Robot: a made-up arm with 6 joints.
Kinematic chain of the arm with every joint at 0, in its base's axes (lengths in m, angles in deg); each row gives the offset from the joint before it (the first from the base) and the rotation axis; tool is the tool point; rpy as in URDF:
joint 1: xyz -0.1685 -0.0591 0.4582 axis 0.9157 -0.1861 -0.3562
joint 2: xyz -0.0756 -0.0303 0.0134 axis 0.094 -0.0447 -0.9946
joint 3: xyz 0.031 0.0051 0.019 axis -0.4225 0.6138 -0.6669
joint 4: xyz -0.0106 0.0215 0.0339 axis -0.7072 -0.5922 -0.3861
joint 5: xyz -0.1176 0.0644 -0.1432 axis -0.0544 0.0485 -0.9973
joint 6: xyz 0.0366 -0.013 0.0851 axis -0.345 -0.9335 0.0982
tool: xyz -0.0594 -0.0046 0.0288 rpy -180 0 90
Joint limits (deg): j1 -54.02..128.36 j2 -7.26..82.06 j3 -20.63..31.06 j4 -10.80..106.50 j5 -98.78..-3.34 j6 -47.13..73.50
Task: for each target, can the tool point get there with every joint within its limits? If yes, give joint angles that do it. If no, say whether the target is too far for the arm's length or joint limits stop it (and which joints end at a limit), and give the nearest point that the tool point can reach.
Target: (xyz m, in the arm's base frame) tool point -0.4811 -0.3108 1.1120
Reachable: no: too far | nearest point -0.2930 -0.0818 0.5876 | short by 0.602 m
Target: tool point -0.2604 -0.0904 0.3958
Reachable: yes | joints -15.03 46.61 3.77 61.29 -43.64 50.45
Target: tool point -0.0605 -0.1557 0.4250
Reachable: no: joint limits stop it (at a limit: joint 2, joint 3, joint 4, joint 5, joint 6) | nearest point -0.1401 -0.1382 0.4558 | short by 0.087 m
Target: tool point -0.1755 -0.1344 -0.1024
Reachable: no: too far | nearest point -0.2298 -0.0686 0.3209 | short by 0.432 m
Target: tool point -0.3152 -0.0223 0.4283
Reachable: yes | joints -20.47 22.78 -6.17 26.34 -16.98 7.17
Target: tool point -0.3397 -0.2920 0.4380
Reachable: no: joint limits stop it (at a limit: joint 2, joint 3, joint 4, joint 5, joint 6) | nearest point -0.2740 -0.2004 0.4464 | short by 0.113 m
